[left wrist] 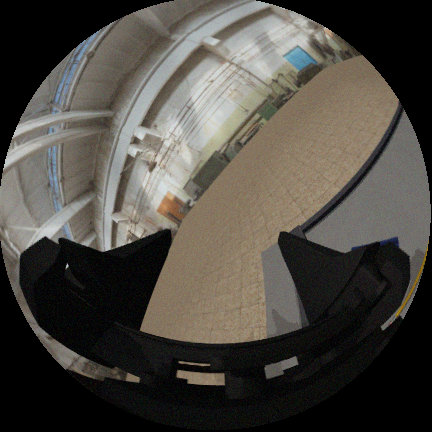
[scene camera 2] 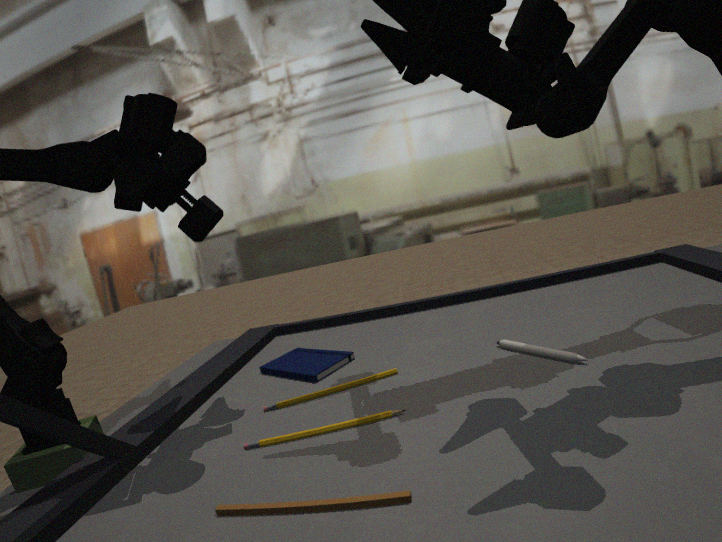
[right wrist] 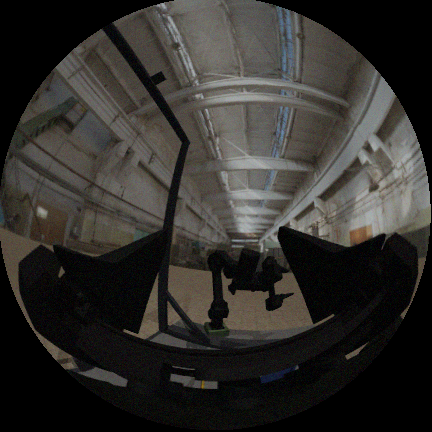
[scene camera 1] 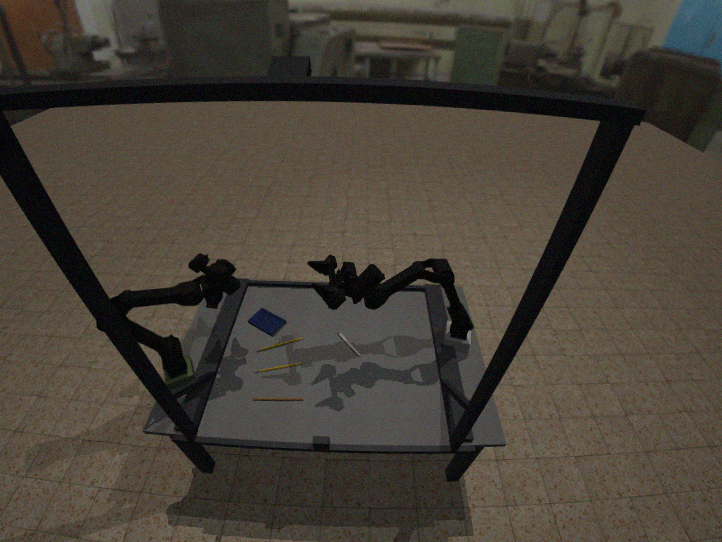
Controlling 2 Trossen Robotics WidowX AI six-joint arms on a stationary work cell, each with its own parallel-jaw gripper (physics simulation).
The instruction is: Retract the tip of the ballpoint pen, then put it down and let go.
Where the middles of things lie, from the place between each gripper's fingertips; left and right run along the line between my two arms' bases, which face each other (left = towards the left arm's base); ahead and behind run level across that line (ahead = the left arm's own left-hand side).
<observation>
Right now the blue notebook [scene camera 2: 312, 365] is 40 mm behind my left hand, 140 mm to the right of it and 320 mm below it.
My right gripper is now 210 mm short of the blue notebook, 200 mm to the right of it and 440 mm above it.
</observation>
